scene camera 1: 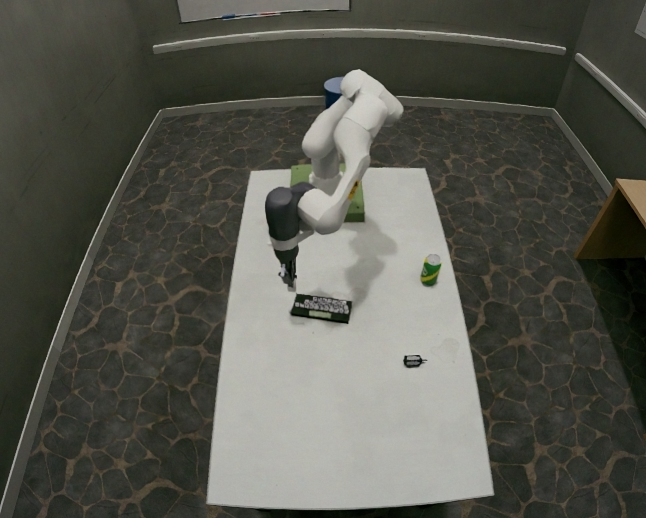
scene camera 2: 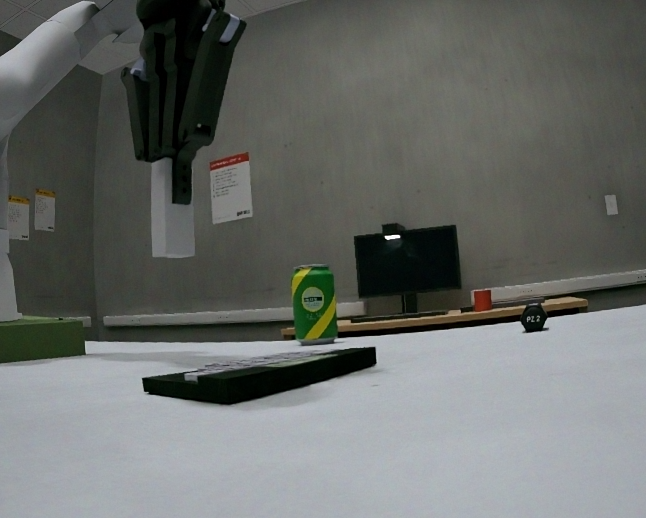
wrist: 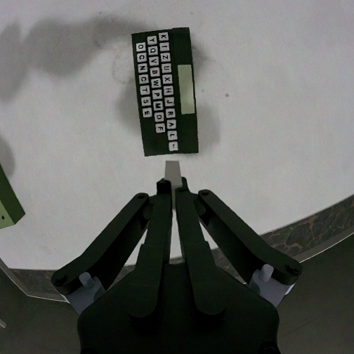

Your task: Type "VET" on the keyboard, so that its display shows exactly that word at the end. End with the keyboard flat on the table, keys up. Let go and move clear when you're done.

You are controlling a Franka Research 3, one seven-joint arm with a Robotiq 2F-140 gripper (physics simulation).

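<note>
The dark green keyboard (scene camera 1: 335,318) (scene camera 2: 301,376) (wrist: 188,135) lies flat on the table, keys up. Its pale display (scene camera 1: 319,314) (wrist: 186,89) shows no readable letters in the wrist view. In that view the V key (wrist: 154,59), the E key (wrist: 147,112) and the T key (wrist: 145,90) are uncovered, and the arrow key (wrist: 173,146) is at the keyboard's near end. My gripper (scene camera 1: 291,284) (scene camera 2: 172,226) (wrist: 172,171) is shut and empty, its pale fingertips pointing down. It hangs above the table, just off the arrow-key end in the wrist view, not touching the keyboard.
A green and yellow can (scene camera 1: 430,270) (scene camera 2: 314,304) stands near the table's right edge in scene camera 1. A small black object (scene camera 1: 413,360) (scene camera 2: 533,317), marked PZ 2, lies farther forward. The arm's green base (scene camera 1: 354,214) (scene camera 2: 40,339) is at the back of the table (scene camera 1: 345,431).
</note>
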